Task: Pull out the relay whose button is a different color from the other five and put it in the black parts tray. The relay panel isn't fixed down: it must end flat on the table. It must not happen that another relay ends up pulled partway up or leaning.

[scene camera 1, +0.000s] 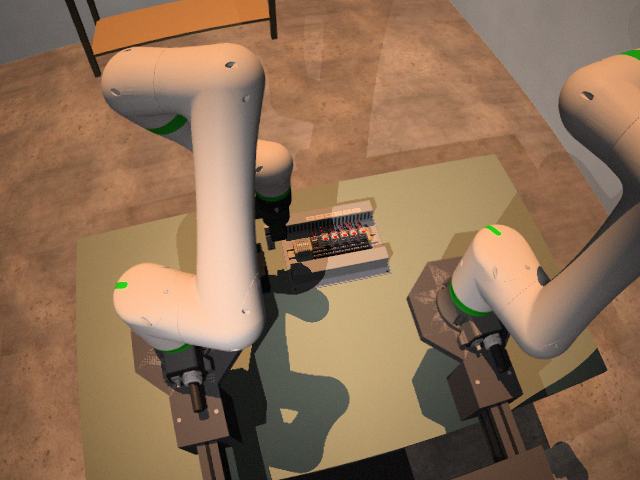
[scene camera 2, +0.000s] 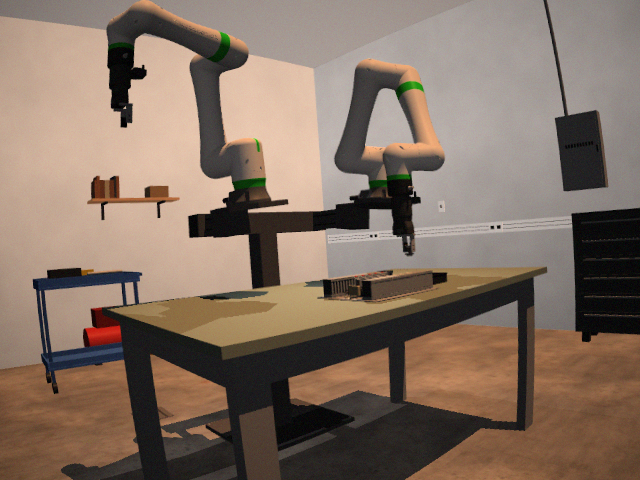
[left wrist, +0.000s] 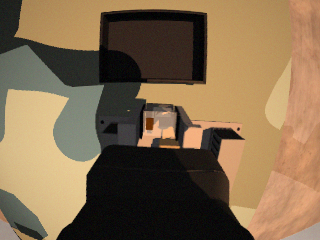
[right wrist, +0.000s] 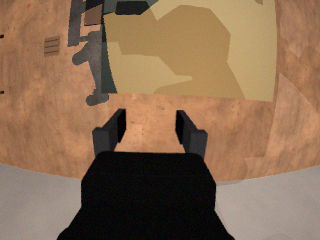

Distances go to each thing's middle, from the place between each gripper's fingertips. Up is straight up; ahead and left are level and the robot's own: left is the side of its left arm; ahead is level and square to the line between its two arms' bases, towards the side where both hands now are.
Labels:
I see my left gripper (scene camera 2: pixel 409 251) 130 mm above the black parts tray (left wrist: pixel 133 48), 80 mm to the right of it and 20 mm past it. Round my left hand: relay panel (scene camera 1: pixel 315 266) 190 mm to the right, 110 mm below, 40 mm ahead.
I see the relay panel 34 cm ahead of my right hand (scene camera 2: pixel 126 125), 74 cm to the left of it and 60 cm below it. From my right hand the other things lie so: black parts tray (27 cm ahead, 101 cm to the left, 62 cm below).

